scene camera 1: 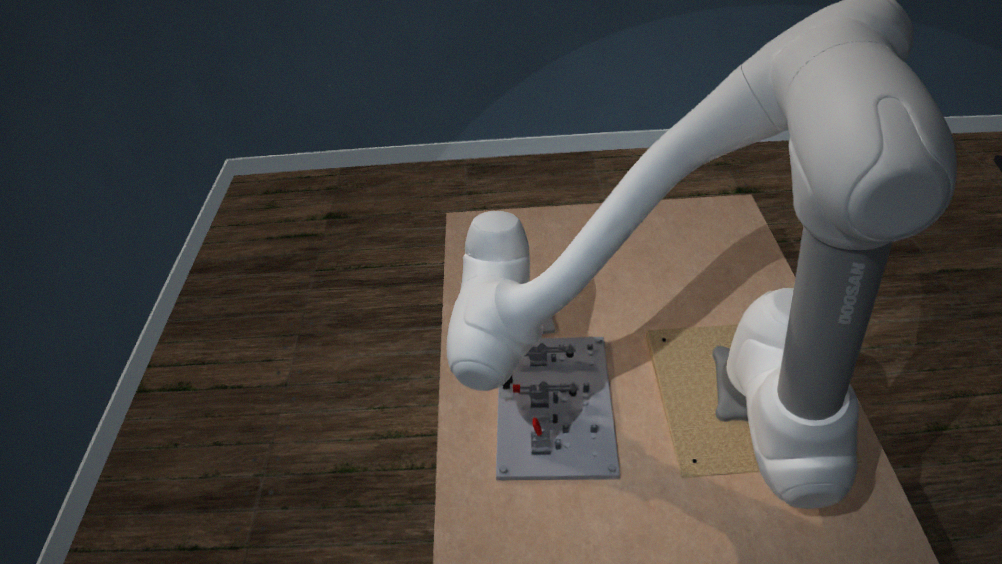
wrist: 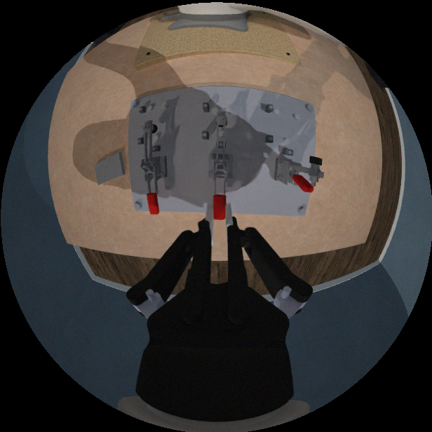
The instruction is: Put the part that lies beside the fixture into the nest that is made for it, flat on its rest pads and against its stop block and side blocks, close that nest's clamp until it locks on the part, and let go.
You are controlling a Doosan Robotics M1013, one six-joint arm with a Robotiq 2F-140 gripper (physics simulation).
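Places are measured from the arm's base along level axes (x back, y right, z up), in metres.
Where they show: gripper, between the fingertips: [scene camera 1: 506, 390].
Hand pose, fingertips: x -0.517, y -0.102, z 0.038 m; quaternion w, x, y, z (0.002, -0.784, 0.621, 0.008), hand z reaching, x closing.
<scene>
Each offset is from my fingertips to the top centre of the thing. "spot": to the spot under its first point. Level surfaces: height alone.
The fixture @(spot: dx +0.045, dy -0.139, dz -0.036 m) [scene camera 1: 518, 462] [wrist: 185, 200] is a grey plate with three clamps. My gripper [wrist: 219, 211] is shut on the red handle @(dx +0.012, dy +0.002, dz +0.013 m) [scene camera 1: 516, 388] [wrist: 219, 207] of the middle clamp @(dx +0.069, dy +0.011, dz +0.025 m) [scene camera 1: 539, 393] [wrist: 220, 165], whose arm reaches inward over the plate. In scene camera 1 the arm's wrist hides most of the gripper. The left clamp in the wrist view [wrist: 152, 167] also has its arm over the plate. The right clamp [wrist: 287, 170] has its arm swung back and its red handle @(spot: dx +0.079, dy -0.106, dz +0.045 m) [scene camera 1: 537, 426] [wrist: 303, 183] raised. A flat grey part @(dx +0.039, dy +0.252, dz -0.042 m) [scene camera 1: 549, 325] [wrist: 110, 168] lies beside the fixture on the table.
Small blocks and pins stand on the fixture, such as a dark block [wrist: 269, 138]. A yellowish board [scene camera 1: 673, 392] [wrist: 215, 45] lies under the robot's base, across the brown table top @(dz -0.052 m) [scene camera 1: 490, 518] [wrist: 345, 175] from the clamp handles. The arm's shadow falls over the fixture.
</scene>
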